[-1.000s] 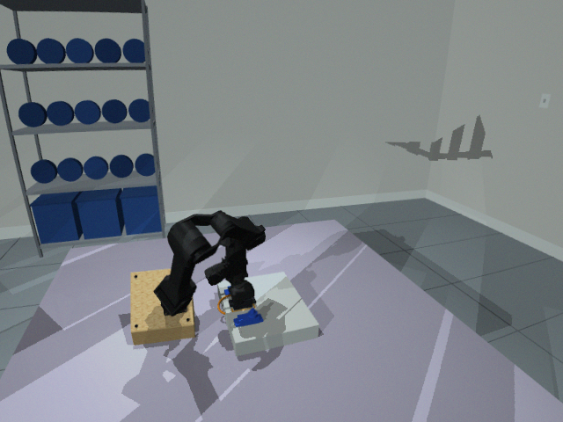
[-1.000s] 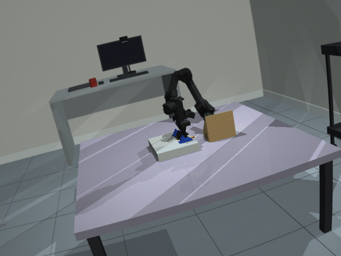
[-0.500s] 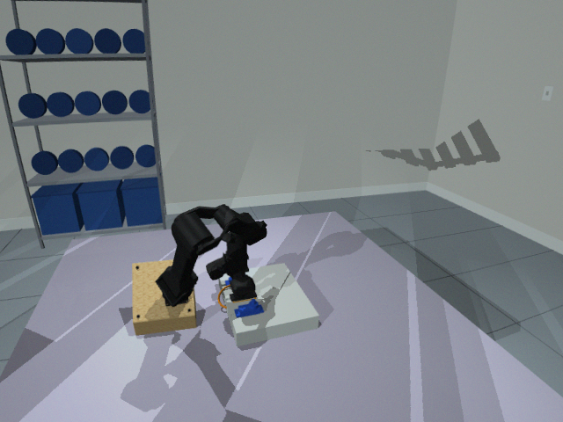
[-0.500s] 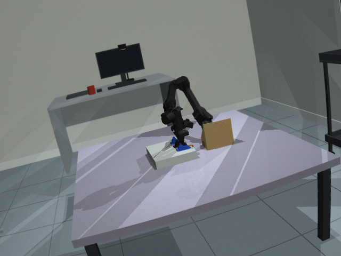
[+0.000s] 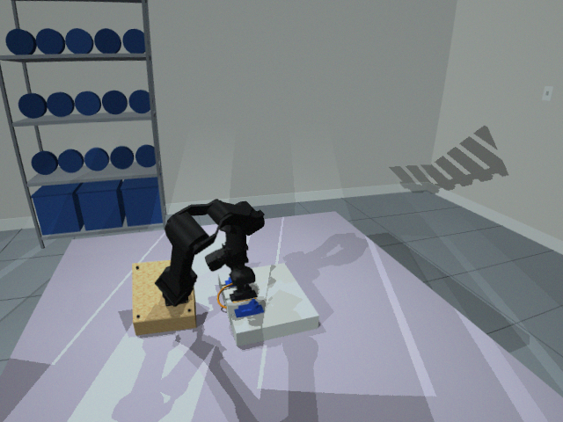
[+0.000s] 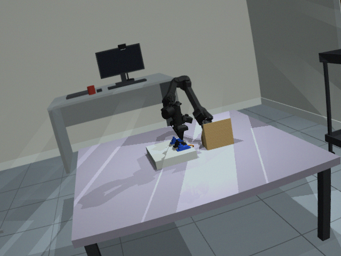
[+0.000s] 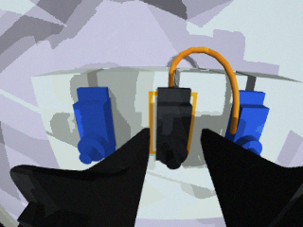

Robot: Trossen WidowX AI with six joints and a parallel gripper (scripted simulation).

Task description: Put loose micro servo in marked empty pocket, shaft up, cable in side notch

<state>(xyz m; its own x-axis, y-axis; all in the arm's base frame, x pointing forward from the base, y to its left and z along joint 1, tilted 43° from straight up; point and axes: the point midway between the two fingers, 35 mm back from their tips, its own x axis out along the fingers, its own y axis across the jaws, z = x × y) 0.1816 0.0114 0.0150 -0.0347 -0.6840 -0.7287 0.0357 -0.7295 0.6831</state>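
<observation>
Right now my gripper tip is 12 cm short of the deck block and 6 cm above it.
</observation>
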